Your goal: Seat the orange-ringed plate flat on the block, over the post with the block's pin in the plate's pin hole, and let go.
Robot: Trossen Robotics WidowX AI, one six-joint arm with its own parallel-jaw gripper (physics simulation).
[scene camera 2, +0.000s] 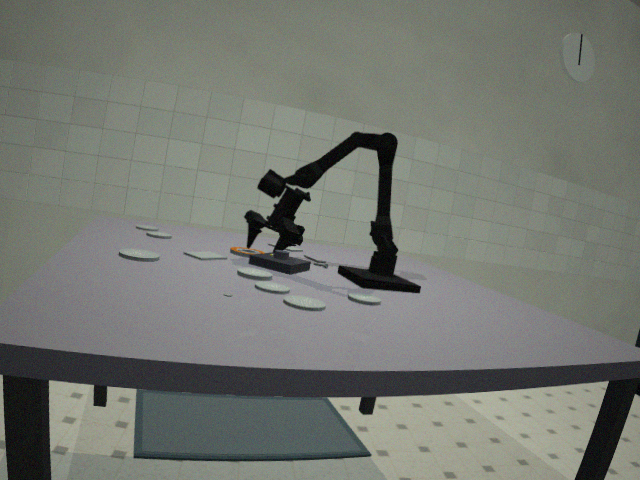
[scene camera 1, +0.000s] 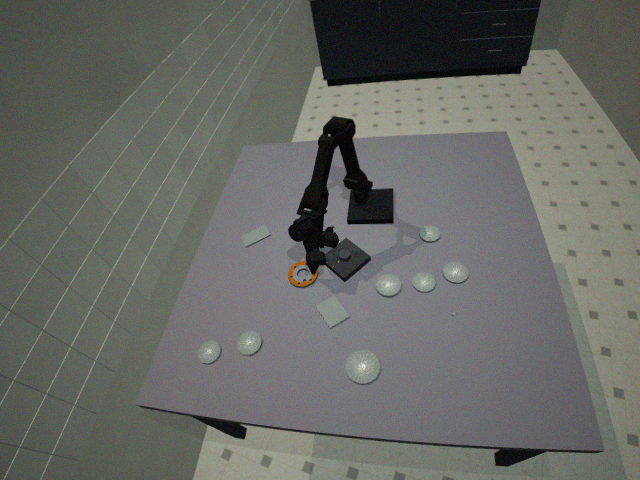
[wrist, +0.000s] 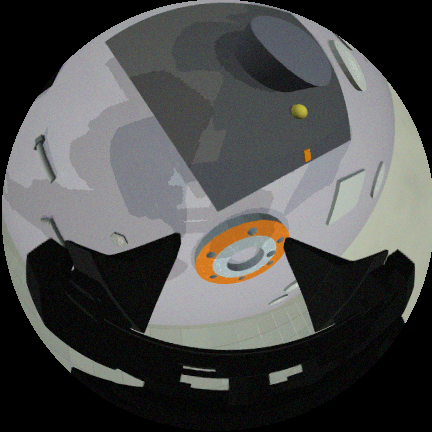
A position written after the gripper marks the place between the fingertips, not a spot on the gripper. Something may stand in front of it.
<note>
The gripper (scene camera 2: 260, 252) is open, holding nothing. Also in view: a plate (wrist: 262, 230). Further things: a round post (wrist: 280, 58).
The gripper shows as well in scene camera 1 (scene camera 1: 311, 265) and in the wrist view (wrist: 233, 241).
</note>
